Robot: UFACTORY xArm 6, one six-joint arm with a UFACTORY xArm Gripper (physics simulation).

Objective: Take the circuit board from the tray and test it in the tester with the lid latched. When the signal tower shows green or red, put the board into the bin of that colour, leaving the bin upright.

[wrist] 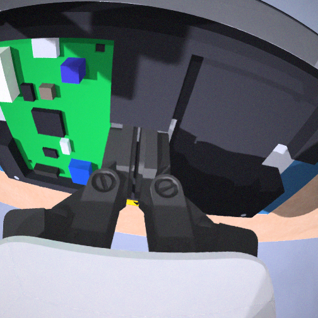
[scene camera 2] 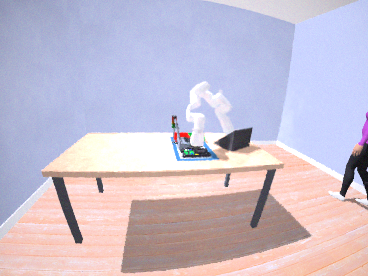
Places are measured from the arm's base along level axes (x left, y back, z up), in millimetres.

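Where they show: arm's base, origin of the base link: [scene camera 2: 231, 135].
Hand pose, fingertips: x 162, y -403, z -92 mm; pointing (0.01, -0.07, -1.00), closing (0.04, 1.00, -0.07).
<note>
Things, the pixels of their centre, and the offset from my fingertips. "pt": a spot on its surface instead. Level surfaces: height alone.
- green circuit board, body centre: [scene camera 2: 189, 152] dx -2, dy -50, dz +13 mm
- black tray, surface spot: [scene camera 2: 202, 154] pt dx +67, dy +38, dz +18 mm
- grey tester, surface spot: [scene camera 2: 185, 143] pt dx -97, dy -58, dz +50 mm
- red bin, body centre: [scene camera 2: 181, 137] dx -372, dy -31, dz +14 mm
- blue-edged mat, its level: dz -8 mm
- wooden table, its level: dz -10 mm
The green circuit board [scene camera 2: 188, 152] [wrist: 82, 110] lies in the left part of the black tray [scene camera 2: 202, 154] [wrist: 150, 95], with white, blue and black parts on its face. The right part of the tray holds no board. My gripper [wrist: 138, 125] is shut with nothing between its fingers. In the wrist view its fingertips are just right of the board's edge, over the tray; their height is unclear. The grey tester [scene camera 2: 185, 143] is behind the tray; its lid and latch are too small to judge. The signal tower [scene camera 2: 174, 121] shows red and green sections; which is lit is unclear.
The red bin [scene camera 2: 183, 135] is behind the tester. A green bin shows partly behind the white arm [scene camera 2: 198, 131]. These stand on a blue-edged mat [scene camera 2: 175, 151] on the wooden table [scene camera 2: 115, 150]. A black wedge-shaped object [scene camera 2: 242, 139] stands at the right. A person [scene camera 2: 357, 160] is at the far right.
</note>
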